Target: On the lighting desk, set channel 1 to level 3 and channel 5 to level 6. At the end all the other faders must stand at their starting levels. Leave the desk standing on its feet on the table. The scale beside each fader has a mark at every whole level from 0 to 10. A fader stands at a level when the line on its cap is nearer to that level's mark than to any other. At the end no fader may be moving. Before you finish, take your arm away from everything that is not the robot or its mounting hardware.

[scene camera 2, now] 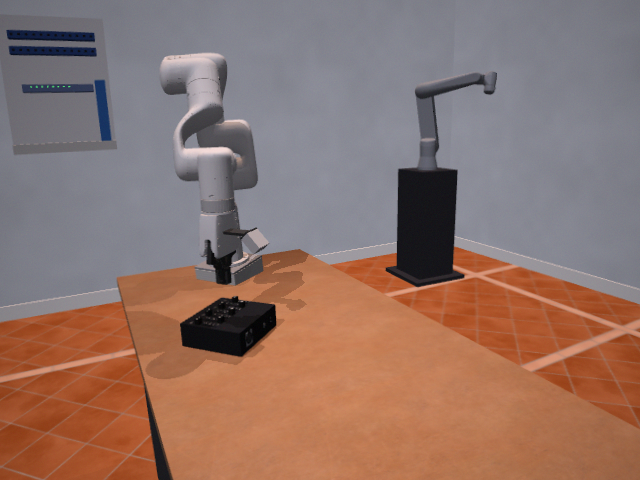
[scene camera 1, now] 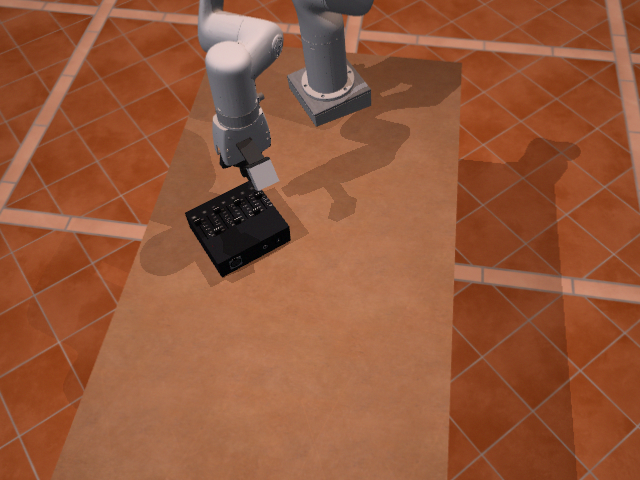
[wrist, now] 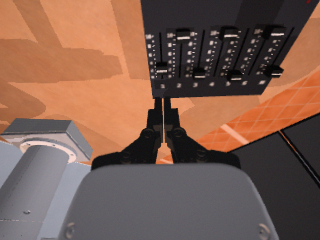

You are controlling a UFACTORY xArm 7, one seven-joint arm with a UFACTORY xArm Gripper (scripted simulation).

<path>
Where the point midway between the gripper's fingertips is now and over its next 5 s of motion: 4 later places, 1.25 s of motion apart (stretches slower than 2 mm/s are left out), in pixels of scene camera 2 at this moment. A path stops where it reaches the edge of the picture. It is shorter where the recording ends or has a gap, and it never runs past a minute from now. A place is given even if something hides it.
My gripper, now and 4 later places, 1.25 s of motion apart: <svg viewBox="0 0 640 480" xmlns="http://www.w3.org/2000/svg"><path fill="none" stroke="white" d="M224 283L197 296L198 303L198 307L199 312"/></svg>
</path>
